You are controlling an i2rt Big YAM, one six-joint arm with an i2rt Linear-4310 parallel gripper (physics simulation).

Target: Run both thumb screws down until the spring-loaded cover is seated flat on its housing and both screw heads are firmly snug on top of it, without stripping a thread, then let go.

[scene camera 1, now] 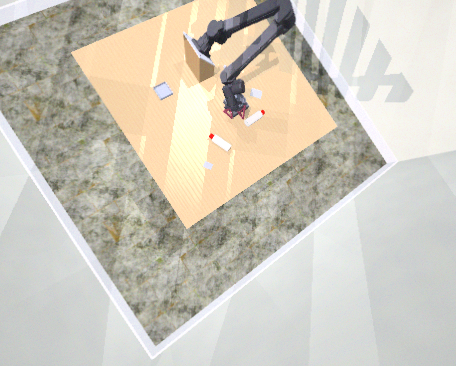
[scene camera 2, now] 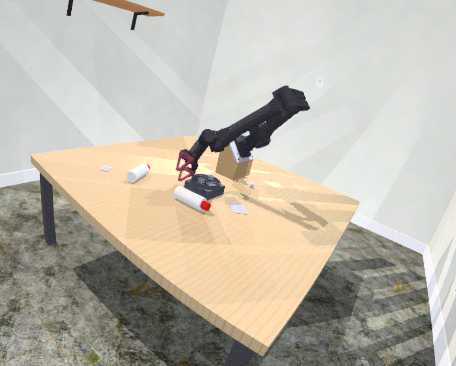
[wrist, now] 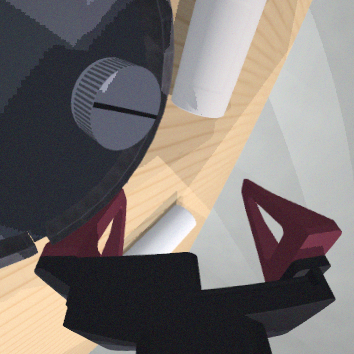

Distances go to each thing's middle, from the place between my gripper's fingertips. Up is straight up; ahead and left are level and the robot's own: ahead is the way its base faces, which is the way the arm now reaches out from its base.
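Dark round cover (wrist: 56, 163): 110 mm behind my hand, 70 mm to the left of it, 20 mm below it.
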